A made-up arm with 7 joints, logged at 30 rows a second.
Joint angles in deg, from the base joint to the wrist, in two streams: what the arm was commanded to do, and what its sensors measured. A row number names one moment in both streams.
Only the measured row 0 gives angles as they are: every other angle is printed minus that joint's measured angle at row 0.
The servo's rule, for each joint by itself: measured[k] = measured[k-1] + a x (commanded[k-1-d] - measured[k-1]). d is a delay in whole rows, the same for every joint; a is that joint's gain. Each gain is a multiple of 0.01, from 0.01 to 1. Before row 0 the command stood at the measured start. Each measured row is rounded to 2 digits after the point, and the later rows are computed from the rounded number. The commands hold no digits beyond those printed.
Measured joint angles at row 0:
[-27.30, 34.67, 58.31, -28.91, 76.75, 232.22, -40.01]
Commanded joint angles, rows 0 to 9:
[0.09, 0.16, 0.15, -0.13, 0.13, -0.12, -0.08]
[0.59, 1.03, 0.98, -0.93, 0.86, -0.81, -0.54]
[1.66, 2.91, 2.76, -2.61, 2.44, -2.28, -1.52]
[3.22, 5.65, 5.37, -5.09, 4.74, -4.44, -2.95]
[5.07, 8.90, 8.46, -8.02, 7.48, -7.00, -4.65]
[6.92, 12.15, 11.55, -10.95, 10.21, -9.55, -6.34]
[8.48, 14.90, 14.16, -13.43, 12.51, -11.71, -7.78]
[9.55, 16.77, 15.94, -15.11, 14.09, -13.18, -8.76]
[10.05, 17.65, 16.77, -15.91, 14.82, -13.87, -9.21]
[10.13, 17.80, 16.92, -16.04, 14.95, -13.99, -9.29]
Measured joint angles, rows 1 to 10:
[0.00, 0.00, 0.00, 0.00, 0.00, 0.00, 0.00]
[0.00, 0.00, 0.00, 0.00, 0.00, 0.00, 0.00]
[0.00, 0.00, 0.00, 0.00, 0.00, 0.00, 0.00]
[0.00, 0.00, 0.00, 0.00, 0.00, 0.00, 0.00]
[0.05, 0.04, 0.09, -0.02, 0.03, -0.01, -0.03]
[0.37, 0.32, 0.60, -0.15, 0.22, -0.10, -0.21]
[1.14, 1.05, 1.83, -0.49, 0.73, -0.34, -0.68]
[2.39, 2.34, 3.85, -1.13, 1.65, -0.79, -1.50]
[4.00, 4.18, 6.48, -2.09, 2.99, -1.47, -2.63]
[5.75, 6.41, 9.37, -3.33, 4.65, -2.36, -3.97]
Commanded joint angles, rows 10 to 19:
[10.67, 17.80, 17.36, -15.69, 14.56, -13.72, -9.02]
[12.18, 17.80, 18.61, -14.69, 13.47, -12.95, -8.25]
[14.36, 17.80, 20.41, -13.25, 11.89, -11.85, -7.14]
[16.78, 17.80, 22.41, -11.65, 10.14, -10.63, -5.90]
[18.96, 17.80, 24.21, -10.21, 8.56, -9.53, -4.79]
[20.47, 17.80, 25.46, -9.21, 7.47, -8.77, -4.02]
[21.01, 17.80, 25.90, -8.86, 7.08, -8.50, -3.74]
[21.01, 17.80, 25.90, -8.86, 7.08, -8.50, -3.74]
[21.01, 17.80, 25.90, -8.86, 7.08, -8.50, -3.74]
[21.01, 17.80, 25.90, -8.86, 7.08, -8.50, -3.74]
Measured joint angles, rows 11 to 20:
[7.39, 8.79, 12.10, -4.74, 6.46, -3.39, -5.34]
[8.69, 11.02, 14.29, -6.19, 8.21, -4.47, -6.57]
[9.51, 12.88, 15.70, -7.55, 9.73, -5.50, -7.52]
[9.88, 14.26, 16.40, -8.74, 10.93, -6.43, -8.16]
[10.35, 15.25, 16.95, -9.71, 11.76, -7.23, -8.47]
[11.45, 15.96, 17.90, -10.41, 12.15, -7.86, -8.39]
[13.20, 16.48, 19.33, -10.81, 12.09, -8.30, -7.94]
[15.35, 16.85, 21.09, -10.93, 11.64, -8.56, -7.21]
[17.52, 17.12, 22.87, -10.83, 10.93, -8.67, -6.34]
[19.29, 17.31, 24.35, -10.60, 10.13, -8.68, -5.50]

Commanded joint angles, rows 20 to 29:
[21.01, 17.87, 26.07, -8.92, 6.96, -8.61, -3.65]
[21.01, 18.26, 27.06, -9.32, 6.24, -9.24, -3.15]
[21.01, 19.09, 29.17, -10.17, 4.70, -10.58, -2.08]
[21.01, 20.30, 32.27, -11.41, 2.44, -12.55, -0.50]
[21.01, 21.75, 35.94, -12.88, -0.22, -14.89, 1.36]
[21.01, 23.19, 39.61, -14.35, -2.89, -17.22, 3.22]
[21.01, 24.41, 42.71, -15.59, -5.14, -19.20, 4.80]
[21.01, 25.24, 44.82, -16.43, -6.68, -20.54, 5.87]
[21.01, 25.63, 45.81, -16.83, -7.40, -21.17, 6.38]
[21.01, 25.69, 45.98, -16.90, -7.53, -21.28, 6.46]
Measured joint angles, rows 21 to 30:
[20.32, 17.45, 25.23, -10.36, 9.43, -8.66, -4.87]
[20.73, 17.55, 25.61, -10.15, 8.89, -8.64, -4.46]
[20.90, 17.62, 25.78, -9.97, 8.47, -8.62, -4.20]
[20.97, 17.67, 25.85, -9.81, 8.15, -8.61, -4.03]
[20.99, 17.73, 25.98, -9.69, 7.88, -8.61, -3.89]
[21.00, 17.88, 26.60, -9.64, 7.50, -8.68, -3.62]
[21.01, 18.22, 28.06, -9.71, 6.86, -8.89, -3.07]
[21.01, 18.80, 30.46, -9.95, 5.84, -9.29, -2.14]
[21.01, 19.63, 33.58, -10.36, 4.45, -9.91, -0.88]
[21.01, 20.63, 37.02, -10.92, 2.76, -10.71, 0.60]

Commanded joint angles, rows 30 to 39:
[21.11, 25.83, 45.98, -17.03, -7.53, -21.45, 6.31]
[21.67, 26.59, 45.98, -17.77, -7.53, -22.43, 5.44]
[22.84, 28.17, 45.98, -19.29, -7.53, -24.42, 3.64]
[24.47, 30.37, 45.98, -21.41, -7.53, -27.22, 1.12]
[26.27, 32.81, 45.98, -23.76, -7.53, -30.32, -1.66]
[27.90, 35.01, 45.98, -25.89, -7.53, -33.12, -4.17]
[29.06, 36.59, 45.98, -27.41, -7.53, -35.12, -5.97]
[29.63, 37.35, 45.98, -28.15, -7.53, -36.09, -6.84]
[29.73, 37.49, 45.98, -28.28, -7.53, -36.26, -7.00]
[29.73, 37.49, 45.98, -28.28, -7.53, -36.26, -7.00]
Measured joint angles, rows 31 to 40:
[21.01, 21.69, 40.26, -11.57, 0.94, -11.64, 2.11]
[21.01, 22.68, 42.86, -12.25, -0.81, -12.62, 3.46]
[21.01, 23.51, 44.54, -12.89, -2.33, -13.56, 4.51]
[21.01, 24.12, 45.36, -13.45, -3.53, -14.41, 5.21]
[21.07, 24.60, 45.71, -13.95, -4.45, -15.18, 5.61]
[21.43, 25.16, 45.86, -14.48, -5.16, -15.98, 5.55]
[22.28, 26.00, 45.93, -15.15, -5.71, -16.91, 4.86]
[23.59, 27.22, 45.96, -16.03, -6.13, -18.04, 3.51]
[25.20, 28.79, 45.97, -17.11, -6.45, -19.39, 1.65]
[26.82, 30.53, 45.98, -18.34, -6.70, -20.90, -0.45]

